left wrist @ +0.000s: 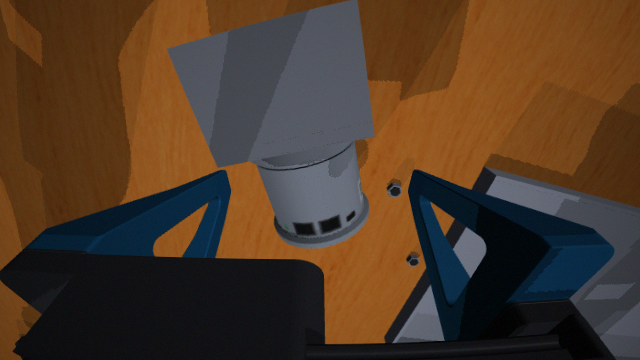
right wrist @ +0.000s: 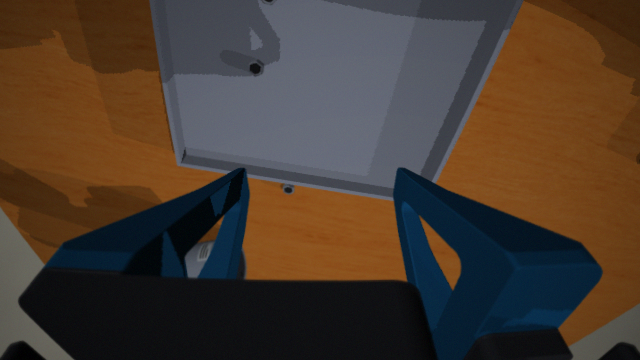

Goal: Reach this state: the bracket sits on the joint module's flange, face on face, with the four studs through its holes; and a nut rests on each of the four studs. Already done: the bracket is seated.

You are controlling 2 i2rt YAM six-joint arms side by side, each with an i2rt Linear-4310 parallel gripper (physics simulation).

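Frame: origin at the left arm's base, x back, y right, z up, level; centimetres.
Seen in the pictures: left gripper, between the fingertips: [left wrist: 319, 180]; right gripper, between the fingertips: [right wrist: 321, 180].
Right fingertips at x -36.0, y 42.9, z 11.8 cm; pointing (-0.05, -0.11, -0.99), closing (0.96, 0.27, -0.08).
Observation:
A point is followed by its place in that frame.
The grey bracket [left wrist: 295, 85] {x -47.8, y 16.8, z 7.1 cm} sits on top of the cylindrical joint module [left wrist: 312, 197] {x -43.0, y 19.3, z 6.2 cm} in the left wrist view; its plate hides the flange and studs. Part of the joint module [right wrist: 194, 261] {x -44.0, y 21.5, z 4.4 cm} also shows behind a finger in the right wrist view. One nut [left wrist: 394, 189] {x -42.6, y 25.7, z 0.5 cm} lies on the table right of the module, and another nut [left wrist: 413, 260] {x -36.9, y 30.8, z 0.5 cm} lies closer to the tray. A nut [right wrist: 288, 189] {x -36.7, y 31.1, z 0.5 cm} lies just outside the tray's wall. A nut [right wrist: 256, 68] {x -41.2, y 41.9, z 0.9 cm} is in the tray, with another at the top edge. My left gripper [left wrist: 319, 180] {x -43.7, y 19.4, z 5.5 cm} and right gripper [right wrist: 321, 172] {x -36.0, y 42.9, z 11.7 cm} are open and empty.
The shallow grey tray [left wrist: 440, 186] [right wrist: 300, 181] {x -35.9, y 33.3, z 1.5 cm} stands to the right of the module in the left wrist view and fills the upper middle of the right wrist view. Its low walls stand above the wooden table [left wrist: 350, 300] {x -29.4, y 28.1, z 0.0 cm} [right wrist: 320, 235] {x -31.9, y 25.2, z 0.0 cm}.

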